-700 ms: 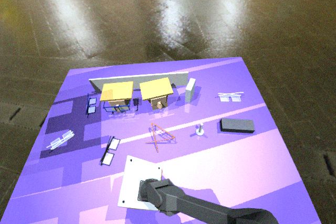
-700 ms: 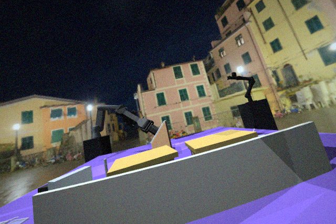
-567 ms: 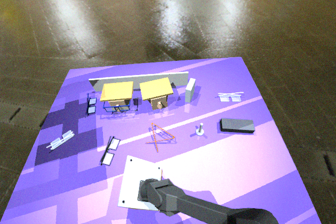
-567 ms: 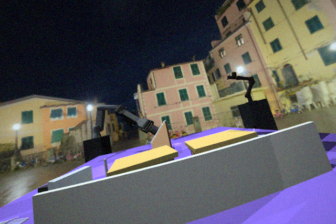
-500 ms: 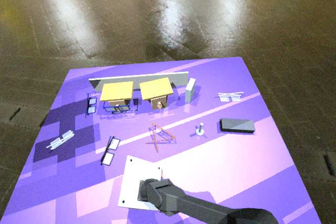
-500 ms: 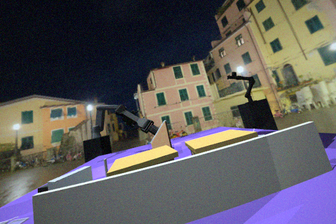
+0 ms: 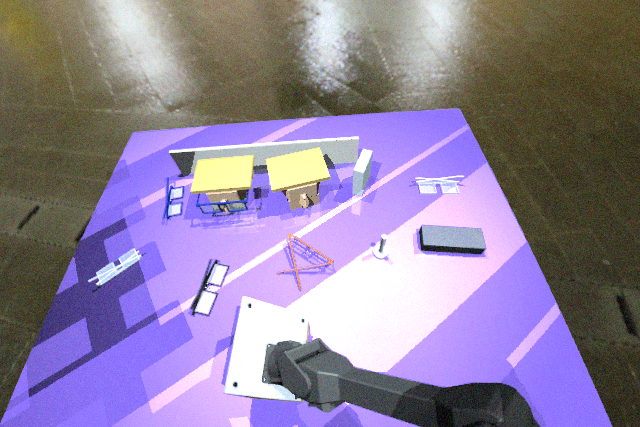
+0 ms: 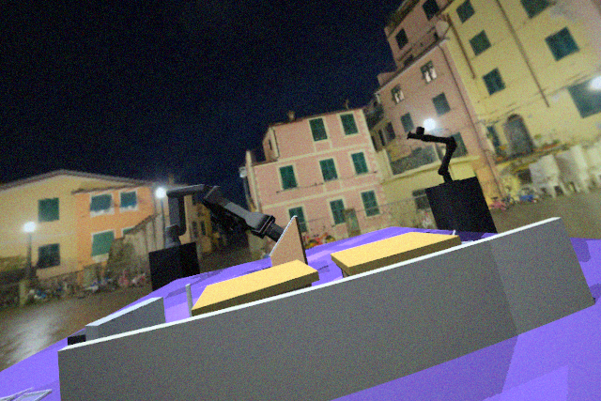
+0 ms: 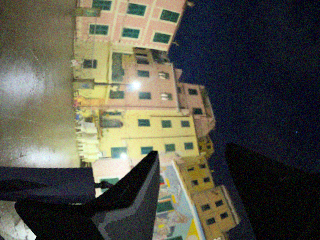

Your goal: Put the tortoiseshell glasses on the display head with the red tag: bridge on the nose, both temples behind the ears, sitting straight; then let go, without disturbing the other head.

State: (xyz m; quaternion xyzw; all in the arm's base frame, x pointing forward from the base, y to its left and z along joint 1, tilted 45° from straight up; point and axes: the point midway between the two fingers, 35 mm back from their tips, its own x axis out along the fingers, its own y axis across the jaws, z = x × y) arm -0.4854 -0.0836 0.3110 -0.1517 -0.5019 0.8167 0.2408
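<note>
Now: gripper tip 84 cm short of the dark box, 14 cm to the left of it and 28 cm above it. Round my gripper tip: display head (97 cm ahead, 50 cm to the left, 24 cm below); white disc (81 cm ahead, 5 cm to the left, 27 cm below); white block (104 cm ahead, 10 cm to the left, 24 cm below).
</note>
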